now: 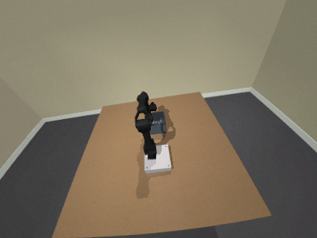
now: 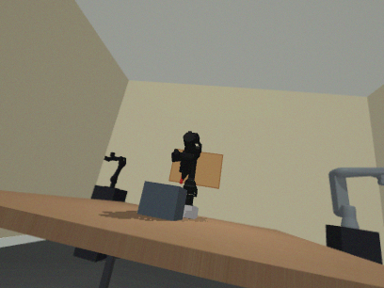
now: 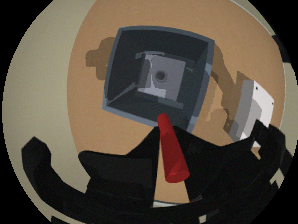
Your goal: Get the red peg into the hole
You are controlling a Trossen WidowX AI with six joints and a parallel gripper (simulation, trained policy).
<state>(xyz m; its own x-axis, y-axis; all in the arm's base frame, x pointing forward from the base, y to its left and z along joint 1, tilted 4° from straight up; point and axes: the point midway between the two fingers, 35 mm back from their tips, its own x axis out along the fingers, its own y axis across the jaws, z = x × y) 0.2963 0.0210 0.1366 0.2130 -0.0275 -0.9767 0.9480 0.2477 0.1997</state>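
The light grey plate lies 140 mm below my gripper tip, 60 mm to the right of it and 40 mm ahead of it. Also, from my gripper tip: red peg 20 mm above.
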